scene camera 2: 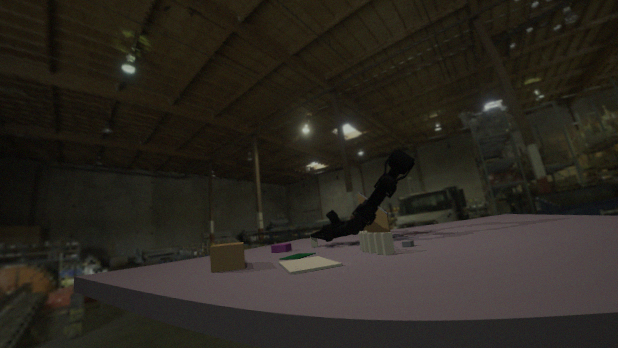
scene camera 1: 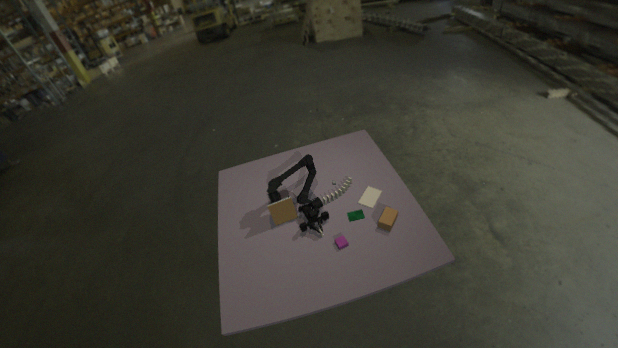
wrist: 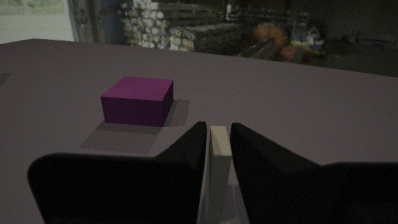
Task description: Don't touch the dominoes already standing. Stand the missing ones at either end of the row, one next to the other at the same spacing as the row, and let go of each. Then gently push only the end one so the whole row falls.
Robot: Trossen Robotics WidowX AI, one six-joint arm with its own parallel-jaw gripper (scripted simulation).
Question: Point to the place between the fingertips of my gripper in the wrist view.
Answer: At 217,130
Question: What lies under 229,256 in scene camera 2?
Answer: An orange box.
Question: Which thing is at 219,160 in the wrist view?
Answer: A pale domino.
